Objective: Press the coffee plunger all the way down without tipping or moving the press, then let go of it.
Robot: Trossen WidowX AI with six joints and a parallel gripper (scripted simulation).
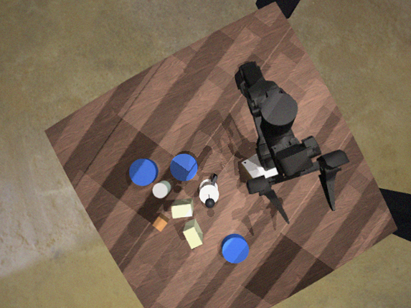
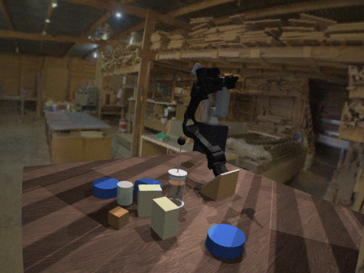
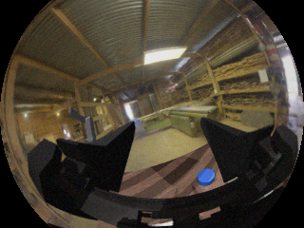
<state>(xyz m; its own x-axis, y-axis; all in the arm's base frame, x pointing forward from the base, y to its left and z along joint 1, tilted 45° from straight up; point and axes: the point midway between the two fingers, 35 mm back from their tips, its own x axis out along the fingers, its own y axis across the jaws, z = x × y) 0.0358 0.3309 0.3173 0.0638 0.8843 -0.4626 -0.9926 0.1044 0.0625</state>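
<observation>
Now: gripper tip 410 mm above the coffee press, 170 mm short of it and 50 mm to the left of it. Round my gripper tip: orange cube 520 mm below, 440 mm ahead, 20 mm to the left.
</observation>
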